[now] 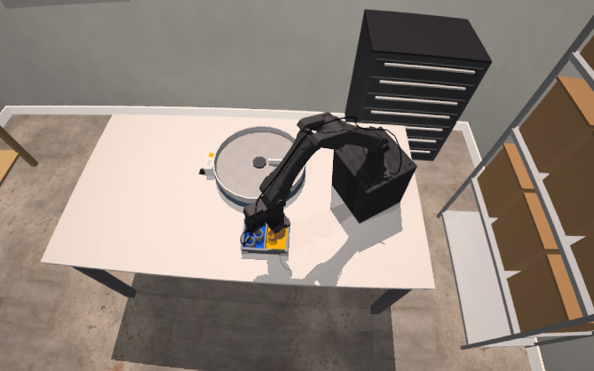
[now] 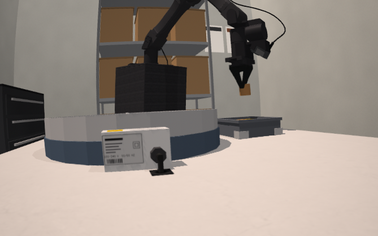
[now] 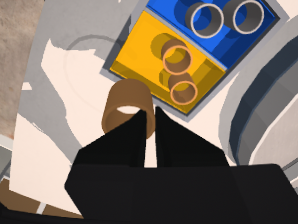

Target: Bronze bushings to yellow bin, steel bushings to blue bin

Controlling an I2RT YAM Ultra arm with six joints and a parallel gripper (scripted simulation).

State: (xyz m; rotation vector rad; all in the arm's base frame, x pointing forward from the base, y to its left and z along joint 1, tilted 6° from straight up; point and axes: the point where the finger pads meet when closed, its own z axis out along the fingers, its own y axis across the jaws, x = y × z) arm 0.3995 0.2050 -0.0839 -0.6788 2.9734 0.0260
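My gripper is now 20 mm to the left of the yellow bin and 140 mm above it. Round my hand: blue bin 90 mm ahead, 30 mm to the right, 140 mm below; round grey turntable 60 mm ahead, 380 mm to the right, 100 mm below.
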